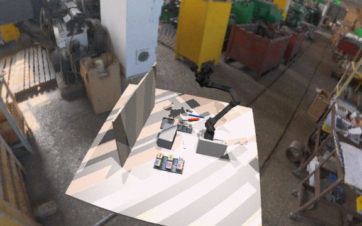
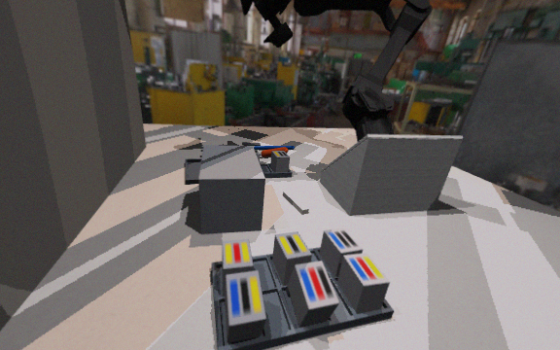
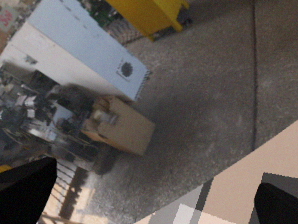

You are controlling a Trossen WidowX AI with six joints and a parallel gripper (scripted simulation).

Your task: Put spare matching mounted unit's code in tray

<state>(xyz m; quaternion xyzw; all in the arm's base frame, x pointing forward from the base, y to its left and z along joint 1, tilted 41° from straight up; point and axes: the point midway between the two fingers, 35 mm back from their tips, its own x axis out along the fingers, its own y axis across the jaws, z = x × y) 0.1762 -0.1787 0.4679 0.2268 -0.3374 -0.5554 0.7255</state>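
Right now the grey block is 2 cm behind my gripper tip, 31 cm to the left of it and 31 cm below it. Round my gripper tip: dark tray (16 cm ahead, 29 cm to the left, 34 cm below); grey box (12 cm ahead, 47 cm to the left, 30 cm below); grey bar (2 cm behind, 47 cm to the left, 34 cm below).
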